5 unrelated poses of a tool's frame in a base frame.
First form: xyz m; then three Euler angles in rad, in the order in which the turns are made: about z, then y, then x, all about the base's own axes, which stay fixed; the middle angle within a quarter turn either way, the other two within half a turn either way.
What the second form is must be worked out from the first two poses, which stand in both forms.
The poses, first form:
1: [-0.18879, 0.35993, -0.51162, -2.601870, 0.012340, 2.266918]
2: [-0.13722, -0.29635, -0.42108, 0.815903, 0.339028, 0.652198]
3: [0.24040, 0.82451, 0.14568, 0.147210, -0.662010, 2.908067]
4: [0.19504, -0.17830, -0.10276, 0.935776, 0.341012, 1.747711]
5: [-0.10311, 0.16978, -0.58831, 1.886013, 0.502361, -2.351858]
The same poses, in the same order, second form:
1: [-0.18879, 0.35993, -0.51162, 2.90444, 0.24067, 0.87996, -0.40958]
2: [-0.13722, -0.29635, -0.42108, 1.16294, 0.64314, 0.03901, 0.76475]
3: [0.24040, 0.82451, 0.14568, 2.87357, 0.94240, -0.10780, -0.31664]
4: [0.19504, -0.17830, -0.10276, 2.08074, 0.83886, -0.28242, 0.46536]
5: [-0.10311, 0.16978, -0.58831, 2.30865, -0.48961, 0.85265, 0.18241]
